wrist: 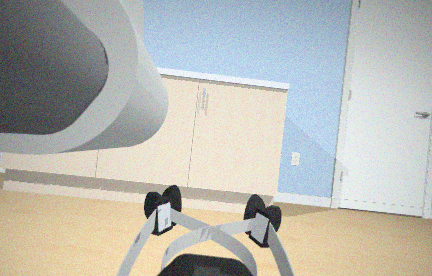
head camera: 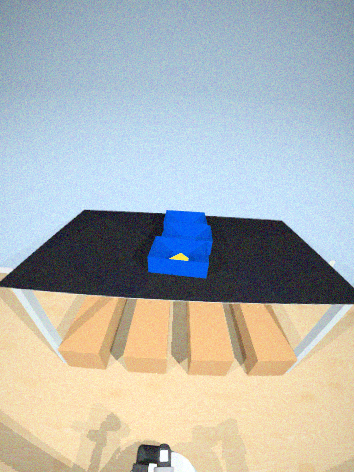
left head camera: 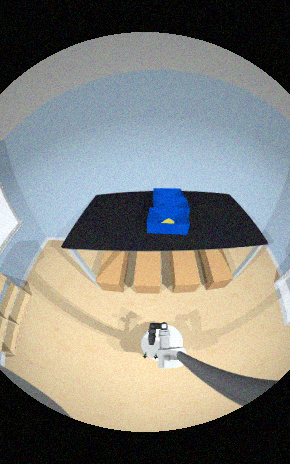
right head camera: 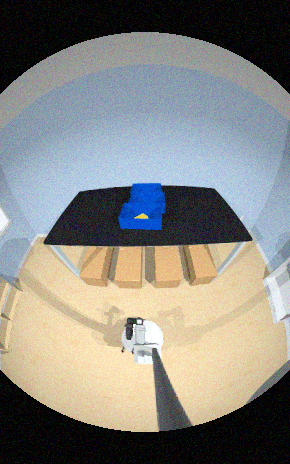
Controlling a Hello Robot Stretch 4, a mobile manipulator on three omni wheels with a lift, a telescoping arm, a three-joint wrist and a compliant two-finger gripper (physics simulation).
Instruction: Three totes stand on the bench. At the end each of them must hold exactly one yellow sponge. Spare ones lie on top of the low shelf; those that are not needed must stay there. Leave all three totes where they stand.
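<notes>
Three blue totes stand in a row on the black bench top. In the nearest tote, part of a yellow sponge shows above the front wall. The middle tote and the far tote show partly; their floors are hidden. My gripper is open and empty, tucked near the robot's base, away from the bench. No sponge on a low shelf can be made out.
Several long cardboard-coloured boxes lie under the bench between its legs. A light wooden unit shows at the left edge. The wrist view shows a cabinet and a white door.
</notes>
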